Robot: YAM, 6 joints.
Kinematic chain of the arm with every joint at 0, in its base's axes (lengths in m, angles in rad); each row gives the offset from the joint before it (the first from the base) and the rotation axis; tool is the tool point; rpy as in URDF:
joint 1: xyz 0 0 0.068 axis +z
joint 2: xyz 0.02 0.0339 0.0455 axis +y
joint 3: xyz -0.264 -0.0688 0 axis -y
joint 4: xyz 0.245 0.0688 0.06 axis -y
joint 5: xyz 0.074 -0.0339 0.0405 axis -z
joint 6: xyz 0.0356 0 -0.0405 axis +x
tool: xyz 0 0 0 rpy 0 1.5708 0
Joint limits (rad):
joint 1: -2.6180..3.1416
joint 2: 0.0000..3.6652
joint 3: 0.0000..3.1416
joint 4: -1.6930..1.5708
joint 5: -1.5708..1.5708
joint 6: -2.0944..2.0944
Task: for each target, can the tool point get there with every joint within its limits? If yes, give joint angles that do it. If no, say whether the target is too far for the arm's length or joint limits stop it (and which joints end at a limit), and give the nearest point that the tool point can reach.
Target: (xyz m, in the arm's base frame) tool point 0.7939 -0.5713 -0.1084
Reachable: no: too far | nearest point 0.5111 -0.3678 -0.0277 | short by 0.358 m
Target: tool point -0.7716 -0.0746 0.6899
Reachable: no: too far | nearest point -0.5160 -0.0073 0.4939 | short by 0.329 m
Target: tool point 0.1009 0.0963 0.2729
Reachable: yes | joints 0.7476 0.4444 0.2828 0.4025 -0.0575 1.3372
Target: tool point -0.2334 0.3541 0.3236
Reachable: yes | joints 2.1049 1.8371 1.2638 0.9499 -0.6190 1.4834
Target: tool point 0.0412 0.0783 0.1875
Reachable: yes | joints 0.8736 0.7560 0.5041 -1.2582 -0.5526 -0.9688
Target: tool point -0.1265 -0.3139 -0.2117
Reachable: yes | joints -1.9110 3.1318 1.7282 -0.6114 0.4198 -0.8297
